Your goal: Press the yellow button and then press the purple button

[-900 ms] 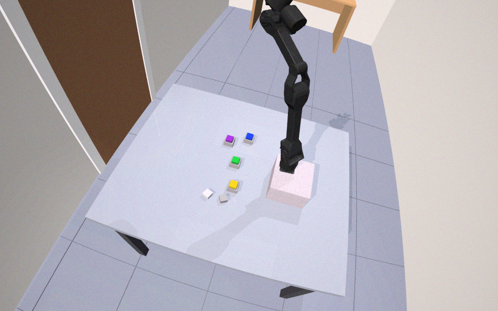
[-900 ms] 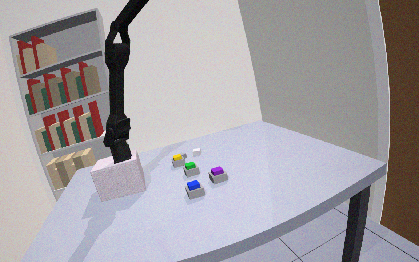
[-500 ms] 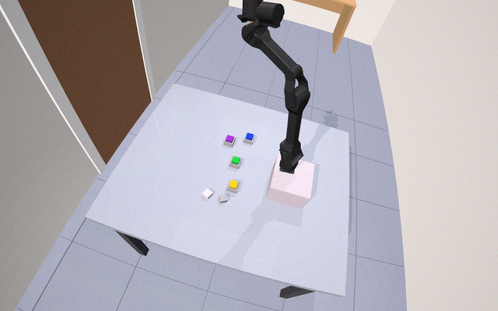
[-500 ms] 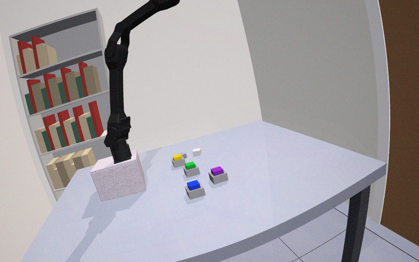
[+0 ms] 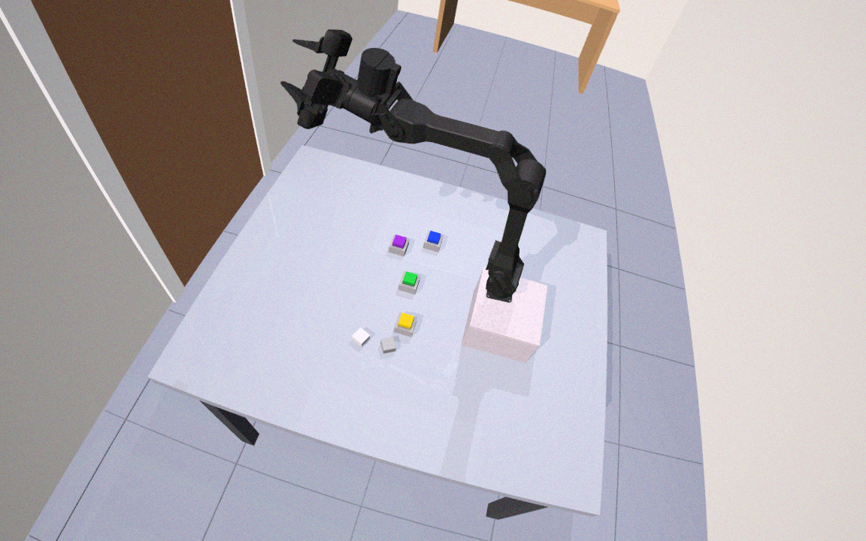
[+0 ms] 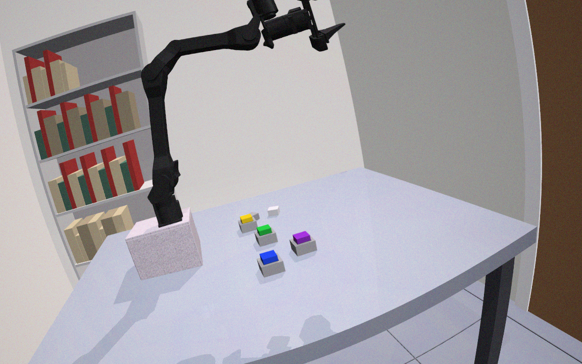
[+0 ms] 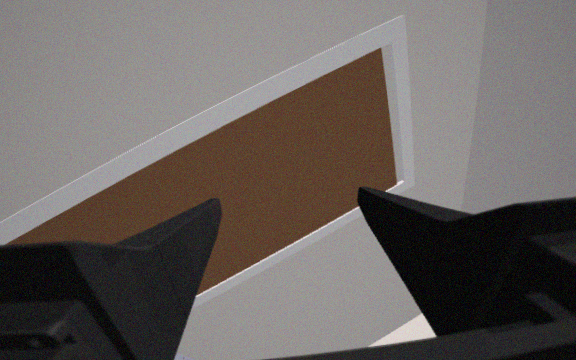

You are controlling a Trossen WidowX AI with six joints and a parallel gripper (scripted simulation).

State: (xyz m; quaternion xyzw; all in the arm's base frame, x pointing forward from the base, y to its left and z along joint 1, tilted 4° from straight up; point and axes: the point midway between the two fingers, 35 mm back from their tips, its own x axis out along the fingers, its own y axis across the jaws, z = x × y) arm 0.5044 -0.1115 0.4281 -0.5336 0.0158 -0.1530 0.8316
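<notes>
The yellow button is 53 cm below my gripper tip, 32 cm behind it and 19 cm to the left of it. From my gripper tip the other things lie so: purple button: 53 cm below, 25 cm behind, 5 cm to the right; green button: 53 cm below, 31 cm behind, 6 cm to the left; blue button: 53 cm below, 35 cm behind, 10 cm to the right.
</notes>
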